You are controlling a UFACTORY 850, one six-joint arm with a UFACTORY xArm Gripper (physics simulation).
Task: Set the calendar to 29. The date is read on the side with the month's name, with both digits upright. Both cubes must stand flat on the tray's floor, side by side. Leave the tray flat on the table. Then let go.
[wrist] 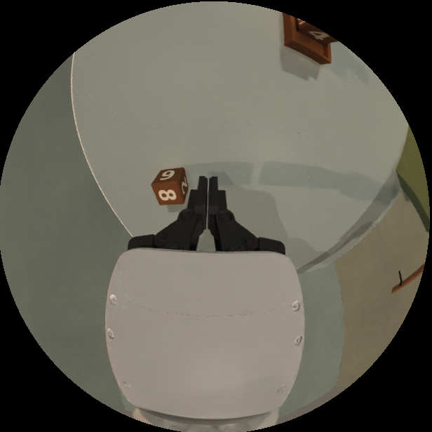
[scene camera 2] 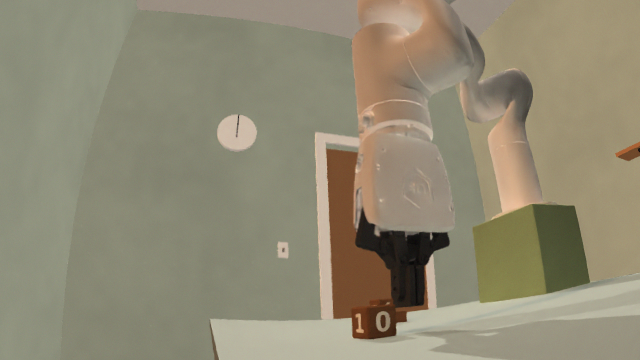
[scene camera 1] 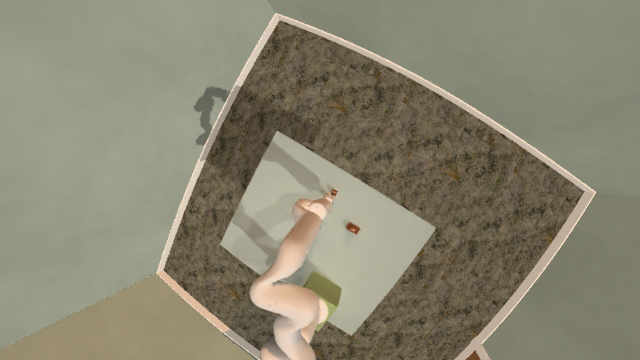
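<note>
A loose brown cube (scene camera 1: 334, 192) (scene camera 2: 374, 321) (wrist: 170, 186) stands on the table outside the tray. It shows 1 and 0 in scene camera 2; in the wrist view it shows 8, part of a 2 and a top digit that may be 6 or 9. The brown tray (scene camera 1: 348, 226) (scene camera 2: 402, 316) (wrist: 290, 35) stands apart from it. Another cube (wrist: 320, 35) is at the tray, showing a 4; the view edge cuts it off. My gripper (scene camera 1: 329, 196) (scene camera 2: 409, 301) (wrist: 207, 188) is shut and empty, close beside the loose cube. The month's name does not show.
The pale table (scene camera 1: 390, 245) (scene camera 2: 260, 335) (wrist: 200, 85) carries the green base block (scene camera 1: 326, 289) (scene camera 2: 507, 260) (wrist: 415, 175) under the arm. The arm reaches over the table from the block. A table edge lies beyond the loose cube at the left of the wrist view.
</note>
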